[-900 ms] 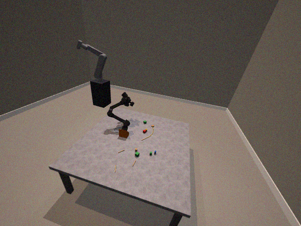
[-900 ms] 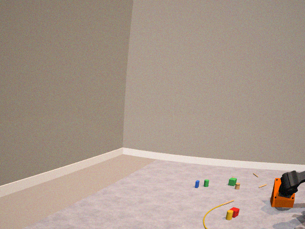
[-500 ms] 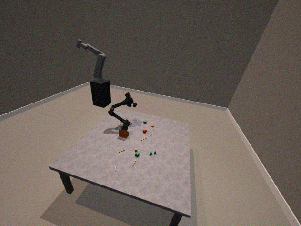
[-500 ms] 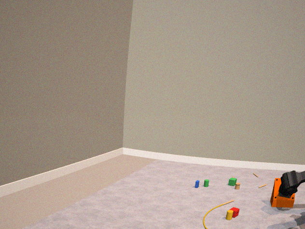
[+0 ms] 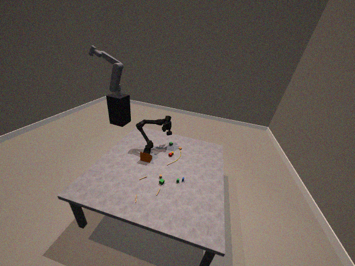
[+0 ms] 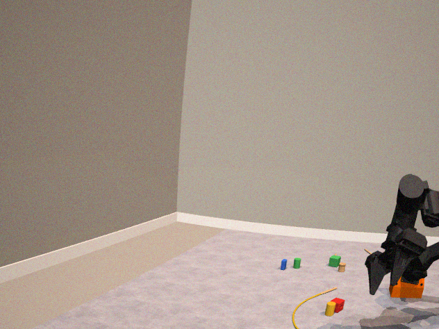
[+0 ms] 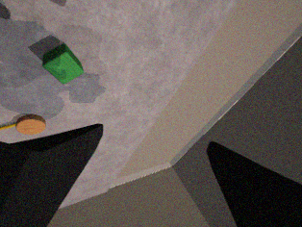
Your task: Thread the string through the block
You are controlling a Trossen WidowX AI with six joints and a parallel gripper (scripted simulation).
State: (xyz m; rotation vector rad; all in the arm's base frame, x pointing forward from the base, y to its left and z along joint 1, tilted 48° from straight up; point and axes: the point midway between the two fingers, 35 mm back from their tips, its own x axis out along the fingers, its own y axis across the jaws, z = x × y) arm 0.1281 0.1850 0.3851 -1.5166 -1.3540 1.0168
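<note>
My gripper tip is 26 cm to the left of the red block, 16 cm above it and 10 cm short of it. The rest, counted from my gripper tip: round wooden button (17 cm below, 17 cm ahead, 7 cm to the right); then thin wooden stick (38 cm to the right, 17 cm below, 16 cm ahead); then yellow cylinder (23 cm to the right, 16 cm below, 12 cm ahead).
</note>
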